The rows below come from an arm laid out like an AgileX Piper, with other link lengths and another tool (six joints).
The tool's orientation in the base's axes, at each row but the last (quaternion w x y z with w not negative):
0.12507, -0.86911, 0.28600, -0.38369
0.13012, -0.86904, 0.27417, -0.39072
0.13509, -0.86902, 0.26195, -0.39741
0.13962, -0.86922, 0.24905, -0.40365
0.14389, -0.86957, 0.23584, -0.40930
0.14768, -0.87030, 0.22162, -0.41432
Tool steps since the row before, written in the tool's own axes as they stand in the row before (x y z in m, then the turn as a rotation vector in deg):
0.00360, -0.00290, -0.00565, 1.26, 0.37, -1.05
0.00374, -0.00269, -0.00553, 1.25, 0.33, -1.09
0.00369, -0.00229, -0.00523, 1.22, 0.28, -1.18
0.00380, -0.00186, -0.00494, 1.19, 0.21, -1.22
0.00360, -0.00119, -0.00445, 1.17, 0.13, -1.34
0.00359, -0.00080, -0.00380, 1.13, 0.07, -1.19
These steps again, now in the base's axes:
-0.00106, 0.00021, 0.00722, -0.24, -1.04, 1.30
-0.00111, -0.00003, 0.00711, -0.26, -1.00, 1.33
-0.00117, -0.00032, 0.00669, -0.33, -0.95, 1.40
-0.00112, -0.00072, 0.00637, -0.35, -0.88, 1.43
-0.00113, -0.00115, 0.00562, -0.43, -0.80, 1.53
-0.00077, -0.00142, 0.00504, -0.32, -0.72, 1.44

